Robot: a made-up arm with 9 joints. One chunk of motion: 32 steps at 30 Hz.
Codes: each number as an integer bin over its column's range. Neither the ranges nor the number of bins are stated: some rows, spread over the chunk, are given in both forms.
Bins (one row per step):
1: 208 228 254 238 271 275
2: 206 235 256 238 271 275
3: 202 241 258 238 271 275
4: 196 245 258 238 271 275
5: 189 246 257 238 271 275
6: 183 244 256 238 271 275
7: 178 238 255 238 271 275
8: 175 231 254 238 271 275
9: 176 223 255 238 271 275
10: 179 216 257 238 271 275
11: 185 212 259 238 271 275
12: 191 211 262 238 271 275
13: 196 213 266 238 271 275
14: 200 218 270 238 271 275
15: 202 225 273 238 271 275
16: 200 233 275 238 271 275
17: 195 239 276 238 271 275
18: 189 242 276 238 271 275
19: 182 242 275 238 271 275
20: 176 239 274 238 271 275
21: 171 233 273 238 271 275
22: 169 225 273 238 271 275
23: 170 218 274 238 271 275
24: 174 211 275 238 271 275
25: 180 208 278 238 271 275
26: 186 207 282 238 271 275
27: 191 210 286 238 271 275
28: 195 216 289 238 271 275
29: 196 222 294 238 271 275
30: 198 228 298 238 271 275
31: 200 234 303 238 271 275
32: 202 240 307 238 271 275
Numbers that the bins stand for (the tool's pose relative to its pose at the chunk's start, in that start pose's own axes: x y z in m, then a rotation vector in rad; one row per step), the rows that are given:
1: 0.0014 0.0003 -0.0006 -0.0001 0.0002 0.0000
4: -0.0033 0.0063 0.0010 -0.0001 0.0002 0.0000
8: -0.0115 0.0014 -0.0006 -0.0001 0.0002 0.0000
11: -0.0076 -0.0053 0.0014 -0.0001 0.0002 0.0000
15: -0.0009 -0.0007 0.0068 -0.0001 0.0002 0.0000
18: -0.0060 0.0052 0.0080 -0.0001 0.0002 0.0000
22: -0.0139 -0.0007 0.0068 -0.0001 0.0002 0.0000
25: -0.0095 -0.0067 0.0088 -0.0001 0.0002 0.0000
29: -0.0033 -0.0018 0.0151 -0.0001 0.0002 0.0000
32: -0.0009 0.0045 0.0202 -0.0001 0.0002 0.0000
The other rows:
2: 0.0006 0.0028 0.0002 -0.0001 0.0002 0.0000
3: -0.0009 0.0049 0.0010 -0.0001 0.0002 0.0000
5: -0.0060 0.0067 0.0006 -0.0001 0.0002 0.0000
6: -0.0084 0.0059 0.0002 -0.0001 0.0002 0.0000
7: -0.0103 0.0038 -0.0002 -0.0001 0.0002 0.0000
9: -0.0111 -0.0014 -0.0002 -0.0001 0.0002 0.0000
10: -0.0099 -0.0039 0.0006 -0.0001 0.0002 0.0000
12: -0.0052 -0.0057 0.0025 -0.0001 0.0002 0.0000
13: -0.0033 -0.0050 0.0041 -0.0001 0.0002 0.0000
14: -0.0017 -0.0032 0.0057 -0.0001 0.0002 0.0000
16: -0.0017 0.0021 0.0076 -0.0001 0.0002 0.0000
17: -0.0037 0.0042 0.0080 -0.0001 0.0002 0.0000
19: -0.0088 0.0052 0.0076 -0.0001 0.0002 0.0000
20: -0.0111 0.0042 0.0072 -0.0001 0.0002 0.0000
21: -0.0131 0.0021 0.0068 -0.0001 0.0002 0.0000
23: -0.0135 -0.0032 0.0072 -0.0001 0.0002 0.0000
24: -0.0119 -0.0057 0.0076 -0.0001 0.0002 0.0000
26: -0.0072 -0.0071 0.0104 -0.0001 0.0002 0.0000
27: -0.0052 -0.0060 0.0119 -0.0001 0.0002 0.0000
28: -0.0037 -0.0039 0.0131 -0.0001 0.0002 0.0000
30: -0.0025 0.0003 0.0166 -0.0001 0.0002 0.0000
31: -0.0017 0.0024 0.0186 -0.0001 0.0002 0.0000

